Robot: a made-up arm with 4 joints.
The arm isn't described. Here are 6 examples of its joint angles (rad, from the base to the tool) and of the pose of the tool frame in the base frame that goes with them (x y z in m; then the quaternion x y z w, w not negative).
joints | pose
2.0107 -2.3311 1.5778 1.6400 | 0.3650 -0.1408 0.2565 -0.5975 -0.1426 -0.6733 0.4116
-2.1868 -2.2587 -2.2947 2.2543 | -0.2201 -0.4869 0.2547 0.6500 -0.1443 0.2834 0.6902
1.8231 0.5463 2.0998 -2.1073 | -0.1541 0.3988 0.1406 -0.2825 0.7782 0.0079 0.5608
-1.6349 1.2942 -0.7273 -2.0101 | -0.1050 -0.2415 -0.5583 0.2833 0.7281 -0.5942 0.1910
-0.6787 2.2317 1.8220 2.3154 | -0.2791 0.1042 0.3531 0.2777 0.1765 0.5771 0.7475
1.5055 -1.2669 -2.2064 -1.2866 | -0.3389 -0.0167 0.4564 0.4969 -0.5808 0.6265 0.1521
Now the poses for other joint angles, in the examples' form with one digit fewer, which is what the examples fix.
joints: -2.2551 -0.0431 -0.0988 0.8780
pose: -0.093 -0.669 -0.127 -0.789 -0.208 0.392 0.424
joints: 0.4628 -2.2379 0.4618 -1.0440
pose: 0.259 0.381 0.601 0.200 -0.480 -0.348 0.780
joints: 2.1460 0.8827 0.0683 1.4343
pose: -0.319 -0.155 0.856 0.838 -0.157 -0.224 0.471
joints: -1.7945 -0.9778 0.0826 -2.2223
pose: 0.322 -0.492 -0.348 -0.634 0.331 -0.481 0.507
